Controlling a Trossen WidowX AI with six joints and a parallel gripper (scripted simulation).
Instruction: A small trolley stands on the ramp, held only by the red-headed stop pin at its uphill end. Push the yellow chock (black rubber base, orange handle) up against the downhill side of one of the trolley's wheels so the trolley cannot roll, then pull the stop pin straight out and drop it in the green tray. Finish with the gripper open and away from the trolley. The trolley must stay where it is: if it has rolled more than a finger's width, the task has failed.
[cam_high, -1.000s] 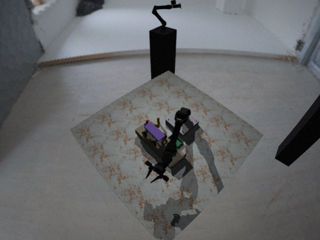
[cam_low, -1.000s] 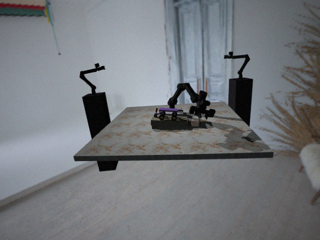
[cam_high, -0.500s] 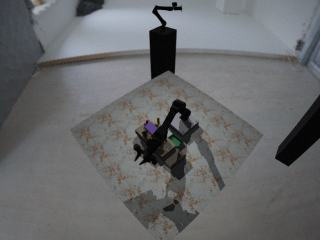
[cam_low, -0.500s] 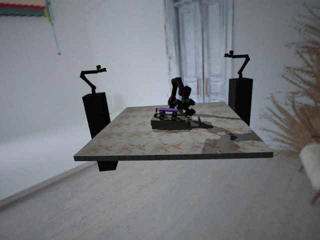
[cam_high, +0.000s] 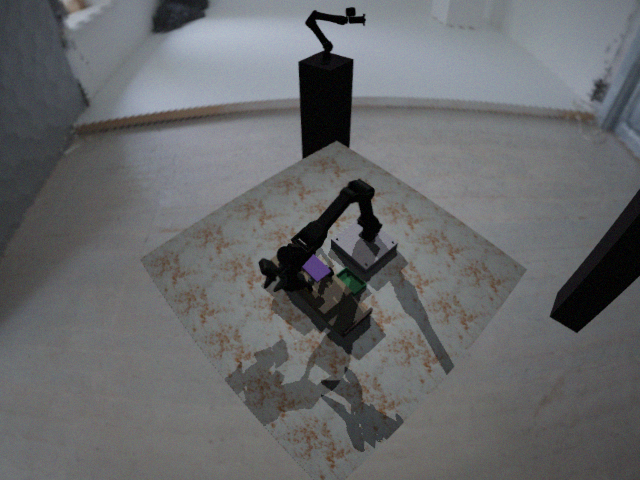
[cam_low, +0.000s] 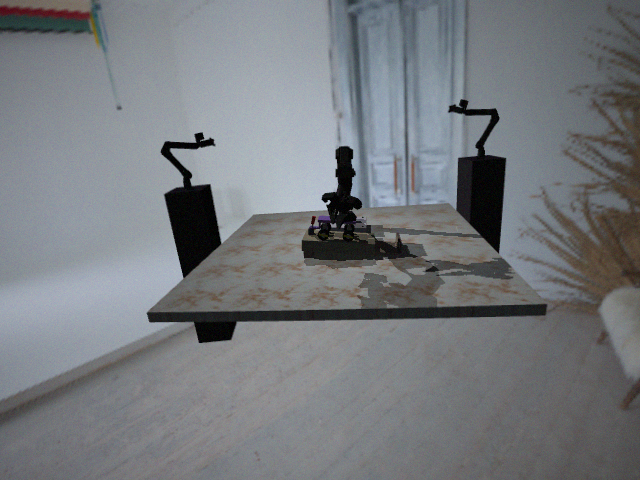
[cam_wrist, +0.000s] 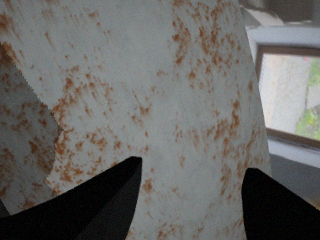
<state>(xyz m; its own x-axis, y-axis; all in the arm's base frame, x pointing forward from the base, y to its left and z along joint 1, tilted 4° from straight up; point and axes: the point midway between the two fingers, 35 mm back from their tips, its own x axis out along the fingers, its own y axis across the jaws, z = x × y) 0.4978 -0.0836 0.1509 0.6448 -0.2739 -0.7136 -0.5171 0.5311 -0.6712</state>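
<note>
Now: the red-headed stop pin 23 cm behind my gripper tip, 9 cm to the right of it and 5 cm below it. Round my gripper tip: ramp 20 cm behind, 13 cm below, 2 cm to the left; purple-topped trolley 20 cm behind, 7 cm below, 2 cm to the left; dark end stop 28 cm to the left, 15 cm below, 15 cm behind.
</note>
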